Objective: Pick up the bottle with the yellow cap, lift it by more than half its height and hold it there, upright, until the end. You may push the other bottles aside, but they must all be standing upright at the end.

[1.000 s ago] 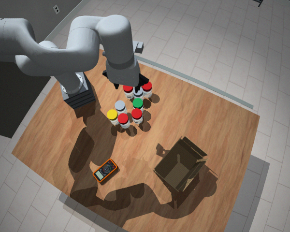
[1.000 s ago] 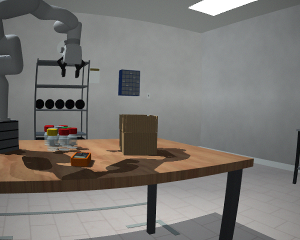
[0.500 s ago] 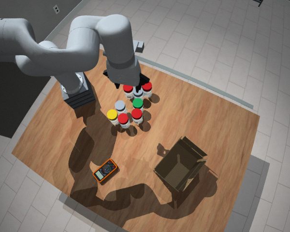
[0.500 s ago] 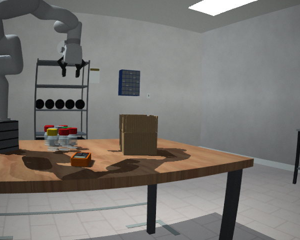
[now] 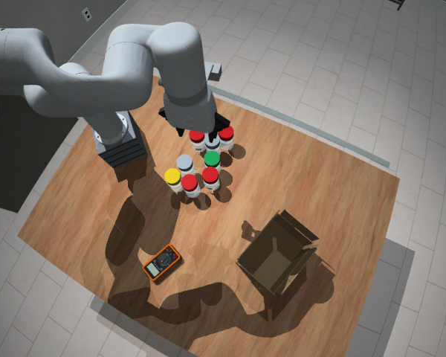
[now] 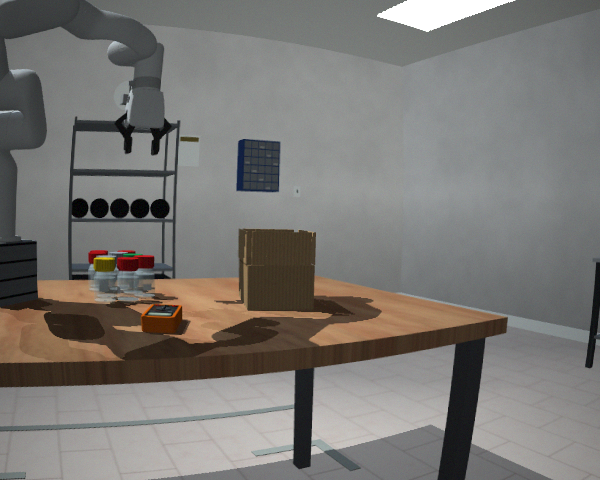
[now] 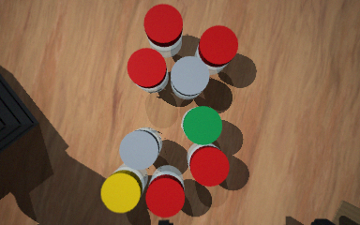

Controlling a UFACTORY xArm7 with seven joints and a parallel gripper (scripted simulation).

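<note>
Right now the yellow-capped bottle is 33 cm below my hand, 10 cm behind it and 5 cm to the right of it. From my hand the other things lie so: green-capped bottle: 33 cm below, 5 cm to the left; then orange multimeter: 36 cm below, 33 cm to the right, 3 cm behind.
</note>
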